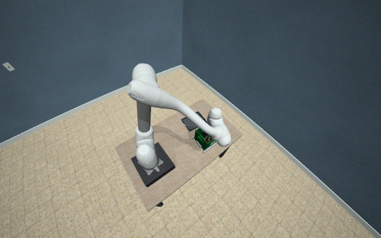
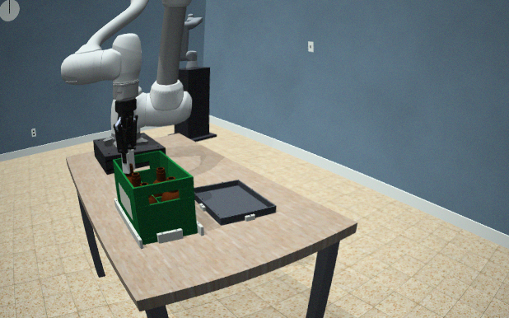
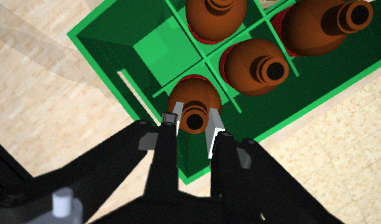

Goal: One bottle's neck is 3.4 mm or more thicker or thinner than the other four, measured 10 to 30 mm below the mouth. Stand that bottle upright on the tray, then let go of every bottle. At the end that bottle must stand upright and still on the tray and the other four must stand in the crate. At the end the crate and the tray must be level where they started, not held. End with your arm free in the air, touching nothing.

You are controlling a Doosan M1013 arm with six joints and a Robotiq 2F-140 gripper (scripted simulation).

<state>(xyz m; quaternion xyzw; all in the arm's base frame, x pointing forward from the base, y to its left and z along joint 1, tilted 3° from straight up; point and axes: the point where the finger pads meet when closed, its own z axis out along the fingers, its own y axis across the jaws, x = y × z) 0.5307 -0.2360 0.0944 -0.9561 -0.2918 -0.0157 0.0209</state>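
Now: hand 19 cm short of the brown bottle, 5 cm to the right of it and 9 cm above it. Also, from my hand: dark tray (16 cm ahead, 30 cm to the left, 16 cm below); then green crate (10 cm ahead, 3 cm to the left, 9 cm below).
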